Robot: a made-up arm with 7 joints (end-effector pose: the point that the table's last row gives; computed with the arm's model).
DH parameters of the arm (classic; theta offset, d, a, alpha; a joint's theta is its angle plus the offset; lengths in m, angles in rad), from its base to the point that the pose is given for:
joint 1: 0 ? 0 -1.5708
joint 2: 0 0 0 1.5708
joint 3: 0 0.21 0.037 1.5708
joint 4: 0 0 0.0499 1.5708
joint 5: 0 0.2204 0 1.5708
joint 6: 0 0 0.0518 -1.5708
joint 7: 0 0.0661 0 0
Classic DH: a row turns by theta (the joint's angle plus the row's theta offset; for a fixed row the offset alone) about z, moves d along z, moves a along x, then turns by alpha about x.
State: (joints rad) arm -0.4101 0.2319 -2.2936 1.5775 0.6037 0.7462 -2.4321
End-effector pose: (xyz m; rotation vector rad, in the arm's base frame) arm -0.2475 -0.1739 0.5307 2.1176 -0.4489 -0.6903
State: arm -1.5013 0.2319 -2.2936 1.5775 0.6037 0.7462 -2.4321
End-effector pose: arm -0.2685 0.1394 0.5307 1.7440 -1.6394 -1.2580
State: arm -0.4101 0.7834 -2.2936 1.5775 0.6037 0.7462 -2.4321
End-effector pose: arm -0.0816 -0.2460 0.5687 2.0390 -0.0963 -1.2789
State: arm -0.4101 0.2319 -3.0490 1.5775 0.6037 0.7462 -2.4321
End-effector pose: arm -0.2626 0.0756 0.5575 1.7477 -1.2274 -1.0855
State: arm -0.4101 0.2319 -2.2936 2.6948 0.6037 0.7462 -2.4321
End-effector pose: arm -0.0066 -0.1050 0.7389 1.1624 0.1510 -1.2700
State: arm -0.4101 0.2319 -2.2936 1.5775 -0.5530 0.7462 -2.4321
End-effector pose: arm -0.2506 -0.1672 0.5318 -2.5496 -0.0302 1.6974
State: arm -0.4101 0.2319 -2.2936 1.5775 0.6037 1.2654 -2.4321
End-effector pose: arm -0.2326 -0.1854 0.4919 2.4973 -0.3642 -0.1904
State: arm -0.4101 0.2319 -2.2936 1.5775 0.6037 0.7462 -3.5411
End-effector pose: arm -0.2475 -0.1739 0.5307 2.2569 0.8126 -1.2660
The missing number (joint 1, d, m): 0.2301
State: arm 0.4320 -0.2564 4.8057 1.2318 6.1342 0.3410 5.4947
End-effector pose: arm 0.1336 -0.3166 0.4155 2.3359 -0.3103 0.8400
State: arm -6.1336 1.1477 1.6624 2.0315 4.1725 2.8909 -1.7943
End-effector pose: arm 0.3194 0.2057 0.3389 0.8833 2.1816 -1.4463
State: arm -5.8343 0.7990 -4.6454 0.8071 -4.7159 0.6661 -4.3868
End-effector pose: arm -0.1155 0.2670 0.2689 1.2767 -1.1073 -1.5144
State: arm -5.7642 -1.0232 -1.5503 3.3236 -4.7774 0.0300 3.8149
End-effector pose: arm -0.4146 -0.1604 0.4383 -0.2265 -1.0261 0.9513
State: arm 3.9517 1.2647 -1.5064 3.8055 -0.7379 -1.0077 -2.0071
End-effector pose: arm -0.0779 -0.3498 0.2806 -0.3050 2.3493 -1.2549
